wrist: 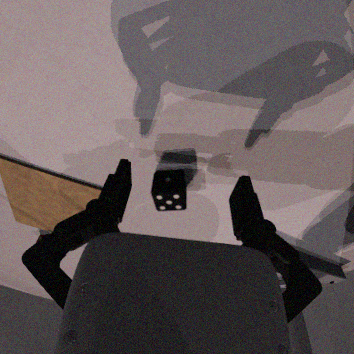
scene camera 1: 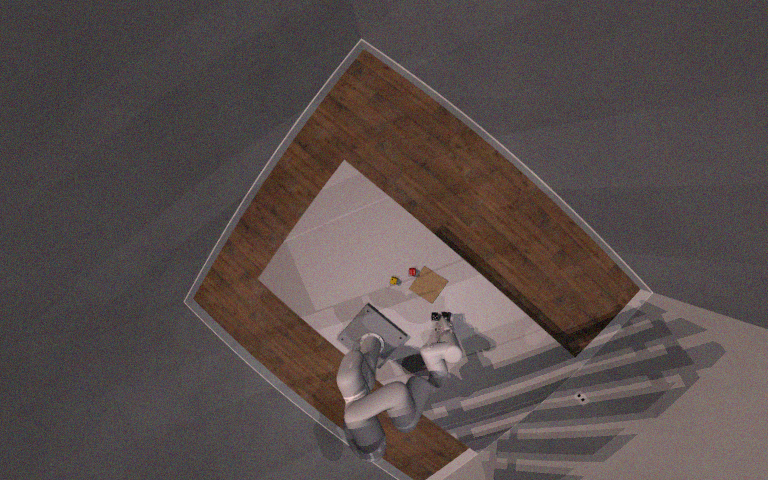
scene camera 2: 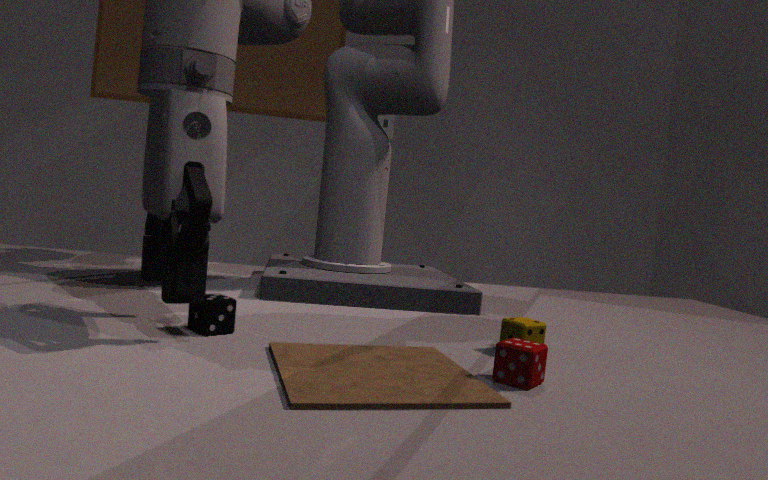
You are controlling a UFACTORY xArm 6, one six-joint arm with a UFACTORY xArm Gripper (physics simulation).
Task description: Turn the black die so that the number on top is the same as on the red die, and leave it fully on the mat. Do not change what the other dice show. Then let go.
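Frame: origin at the arm's base, x ahead, y left, z up, level; millimetres.
Where they show: gripper, fingertip midpoint: (wrist: 183,179) (scene camera 1: 441,321) (scene camera 2: 170,290); arm's base at its link origin: (scene camera 1: 372,343) (scene camera 2: 346,267).
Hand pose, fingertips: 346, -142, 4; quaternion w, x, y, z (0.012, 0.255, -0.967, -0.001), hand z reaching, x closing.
Note:
Each offset is from my fingertips to the top centre of the thing, as dx, dy, dz.
The black die @[-10, +34, -3] (scene camera 1: 435,316) (scene camera 2: 211,314) (wrist: 170,191) stands on the table, off the mat. Its top appears to show five pips; one side shows one pip, another three. My gripper (scene camera 2: 167,287) (wrist: 183,179) is open and empty, its fingertips above the table. In the wrist view the die shows between the two fingers, nearer the left one. The red die @[+67, +279, -3] (scene camera 1: 412,271) (scene camera 2: 519,365) stands beside the mat; its top looks like six, and a side shows five. The brown mat @[+76, +173, -29] (scene camera 1: 428,284) (scene camera 2: 373,376) (wrist: 45,200) lies flat and bears no die.
A yellow die @[-30, +309, -3] (scene camera 1: 394,280) (scene camera 2: 523,328) stands near the red die, partly hidden behind it in scene camera 2. The grey base plate (scene camera 1: 379,328) (scene camera 2: 368,294) of the arm is on the table beyond the mat. Arm shadows fall around the black die.

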